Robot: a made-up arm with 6 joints.
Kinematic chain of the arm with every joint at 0, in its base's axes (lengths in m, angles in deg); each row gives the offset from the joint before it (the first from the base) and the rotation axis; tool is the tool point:
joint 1: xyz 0 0 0.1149 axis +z
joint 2: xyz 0 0.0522 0 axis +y
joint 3: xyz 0 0 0.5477 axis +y
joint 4: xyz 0 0 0.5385 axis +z
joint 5: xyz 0 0 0 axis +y
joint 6: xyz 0 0 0.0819 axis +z
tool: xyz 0 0 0
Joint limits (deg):
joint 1: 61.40..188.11
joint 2: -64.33..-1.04
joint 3: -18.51..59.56
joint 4: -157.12..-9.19
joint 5: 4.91..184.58
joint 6: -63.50..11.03
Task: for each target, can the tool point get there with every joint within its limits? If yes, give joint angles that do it. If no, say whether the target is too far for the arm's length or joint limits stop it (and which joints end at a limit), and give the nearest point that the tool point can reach.
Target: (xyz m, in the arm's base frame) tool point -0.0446 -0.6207 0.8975
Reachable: yes | joints 84.88 -52.66 31.39 -99.61 128.54 -15.44
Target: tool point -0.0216 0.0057 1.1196
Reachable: yes | joints 150.30 -9.42 19.64 -59.75 138.94 -13.44
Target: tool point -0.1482 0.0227 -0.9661
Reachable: no: joint limits stop it (at a limit: joint 1, joint 2, joint 3, joint 4) | nearest point -0.4937 -0.8430 0.3596 | short by 1.621 m
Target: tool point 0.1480 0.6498 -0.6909
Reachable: no: joint limits stop it (at a limit: joint 1, joint 2, joint 3) | nearest point 0.9778 0.1233 0.3595 | short by 1.438 m
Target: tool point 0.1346 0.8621 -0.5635
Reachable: no: joint limits stop it (at a limit: joint 1, joint 2, joint 3) | nearest point 0.9775 0.1344 0.3668 | short by 1.451 m
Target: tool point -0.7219 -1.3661 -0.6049
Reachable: no: too far | nearest point -0.4981 -0.9426 0.3530 | short by 1.071 m
